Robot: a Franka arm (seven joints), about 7 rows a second.
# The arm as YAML. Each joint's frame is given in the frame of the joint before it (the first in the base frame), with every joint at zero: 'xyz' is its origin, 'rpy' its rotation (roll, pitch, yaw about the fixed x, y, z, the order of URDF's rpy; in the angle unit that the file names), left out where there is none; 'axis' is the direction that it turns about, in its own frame. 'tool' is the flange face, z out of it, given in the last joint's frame.
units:
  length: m
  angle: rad
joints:
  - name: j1
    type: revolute
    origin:
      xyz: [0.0, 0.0, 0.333]
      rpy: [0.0, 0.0, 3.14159]
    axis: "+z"
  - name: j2
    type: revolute
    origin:
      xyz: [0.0, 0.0, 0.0]
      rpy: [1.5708, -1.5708, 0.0]
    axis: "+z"
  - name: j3
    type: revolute
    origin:
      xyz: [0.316, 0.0, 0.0]
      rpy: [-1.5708, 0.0, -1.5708]
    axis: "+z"
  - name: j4
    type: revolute
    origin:
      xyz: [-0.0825, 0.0, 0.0]
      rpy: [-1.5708, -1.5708, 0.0]
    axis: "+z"
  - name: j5
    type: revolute
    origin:
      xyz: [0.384, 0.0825, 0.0]
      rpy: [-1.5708, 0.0, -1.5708]
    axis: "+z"
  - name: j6
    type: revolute
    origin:
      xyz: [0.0, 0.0, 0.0]
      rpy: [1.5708, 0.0, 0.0]
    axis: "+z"
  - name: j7
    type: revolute
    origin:
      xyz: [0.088, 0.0, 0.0]
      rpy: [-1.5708, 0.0, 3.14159]
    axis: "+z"
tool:
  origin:
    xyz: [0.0, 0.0, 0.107]
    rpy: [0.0, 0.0, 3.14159]
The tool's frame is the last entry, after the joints.
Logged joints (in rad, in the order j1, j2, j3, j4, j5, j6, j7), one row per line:
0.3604 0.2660 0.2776 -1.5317 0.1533 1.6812 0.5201
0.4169 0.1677 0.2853 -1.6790 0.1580 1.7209 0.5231
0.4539 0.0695 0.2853 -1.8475 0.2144 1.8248 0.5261
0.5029 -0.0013 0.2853 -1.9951 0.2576 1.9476 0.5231
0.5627 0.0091 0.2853 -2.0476 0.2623 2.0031 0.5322
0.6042 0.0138 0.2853 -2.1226 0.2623 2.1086 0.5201
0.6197 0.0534 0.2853 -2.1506 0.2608 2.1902 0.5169
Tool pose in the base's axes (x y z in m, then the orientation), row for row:
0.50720 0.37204 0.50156 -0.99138 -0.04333 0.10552 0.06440
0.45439 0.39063 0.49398 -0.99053 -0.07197 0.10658 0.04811
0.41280 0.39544 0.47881 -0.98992 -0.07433 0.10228 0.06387
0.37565 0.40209 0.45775 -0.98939 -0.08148 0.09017 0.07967
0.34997 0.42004 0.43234 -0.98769 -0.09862 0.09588 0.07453
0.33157 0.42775 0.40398 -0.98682 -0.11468 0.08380 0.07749
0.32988 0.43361 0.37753 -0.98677 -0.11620 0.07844 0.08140
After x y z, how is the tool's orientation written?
As a quaternion, x y z w.
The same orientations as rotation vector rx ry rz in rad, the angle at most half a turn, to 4 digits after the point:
-2.9930 -0.1308 0.3186
-3.0200 -0.2194 0.3249
-2.9895 -0.2245 0.3089
-2.9598 -0.2438 0.2698
-2.9638 -0.2959 0.2877
-2.9560 -0.3435 0.2510
-2.9490 -0.3473 0.2344

